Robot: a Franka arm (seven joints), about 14 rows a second.
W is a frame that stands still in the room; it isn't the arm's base.
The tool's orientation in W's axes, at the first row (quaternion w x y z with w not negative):
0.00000, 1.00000, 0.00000, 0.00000
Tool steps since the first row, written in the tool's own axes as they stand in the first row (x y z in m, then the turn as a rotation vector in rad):
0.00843, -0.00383, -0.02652, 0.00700, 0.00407, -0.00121
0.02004, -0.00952, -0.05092, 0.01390, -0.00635, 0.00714
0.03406, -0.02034, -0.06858, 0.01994, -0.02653, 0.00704
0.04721, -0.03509, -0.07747, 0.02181, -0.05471, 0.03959
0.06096, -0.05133, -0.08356, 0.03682, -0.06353, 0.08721
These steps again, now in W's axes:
0.00843, 0.00383, 0.02652, 0.00700, -0.00407, 0.00121
0.02004, 0.00952, 0.05092, 0.01390, 0.00635, -0.00714
0.03406, 0.02034, 0.06858, 0.01994, 0.02653, -0.00704
0.04721, 0.03509, 0.07747, 0.02181, 0.05471, -0.03959
0.06096, 0.05133, 0.08356, 0.03682, 0.06353, -0.08721

